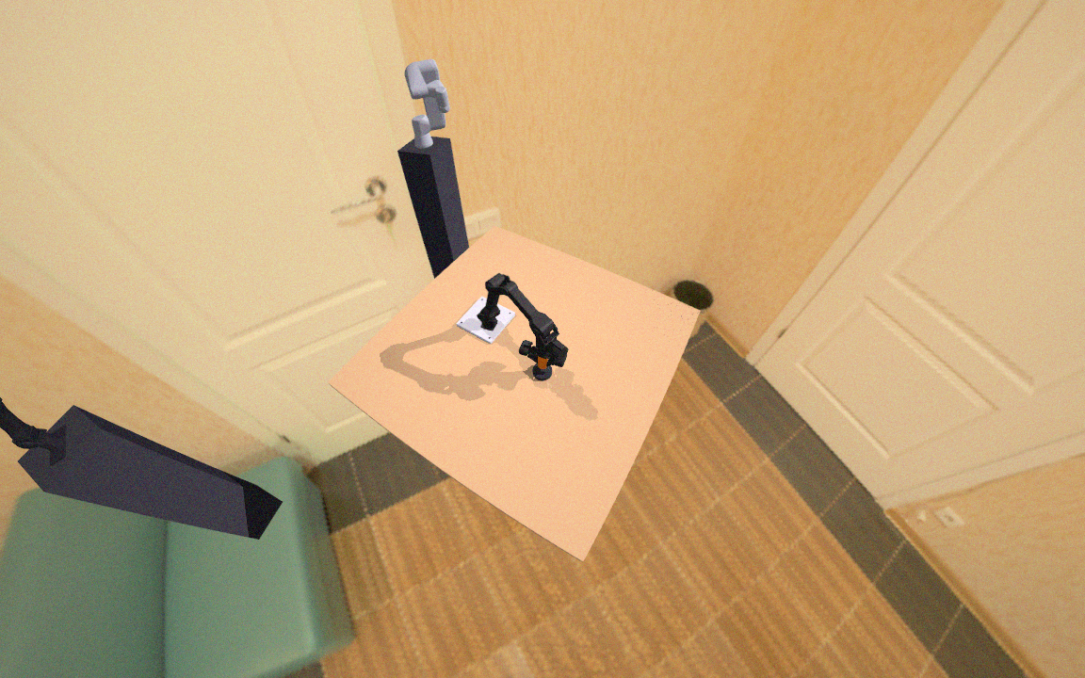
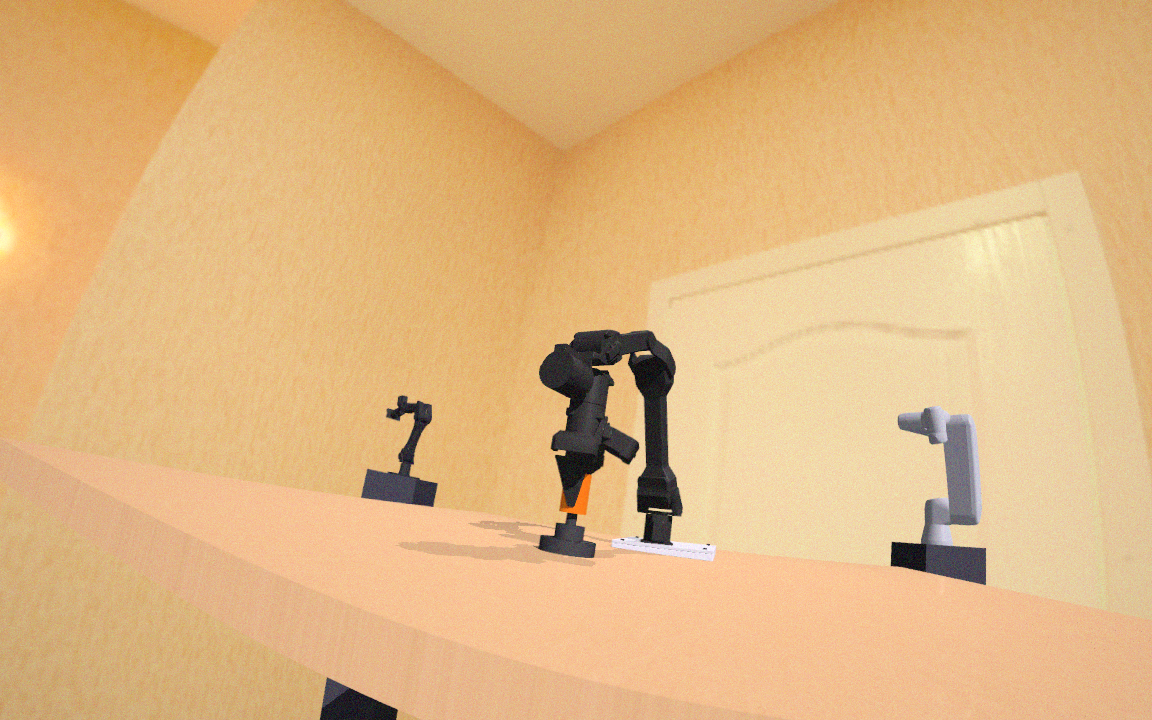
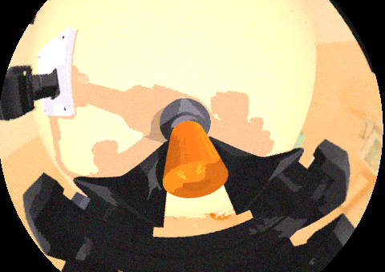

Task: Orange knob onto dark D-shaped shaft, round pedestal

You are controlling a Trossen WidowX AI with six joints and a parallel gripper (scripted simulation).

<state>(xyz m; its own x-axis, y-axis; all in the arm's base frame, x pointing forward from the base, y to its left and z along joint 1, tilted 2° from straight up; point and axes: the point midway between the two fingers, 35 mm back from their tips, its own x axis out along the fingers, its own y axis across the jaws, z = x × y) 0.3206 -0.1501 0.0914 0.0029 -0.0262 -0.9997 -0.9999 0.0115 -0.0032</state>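
Right now the round pedestal is 40 mm below my gripper tip. Also, from my gripper tip: orange knob: 20 mm above.
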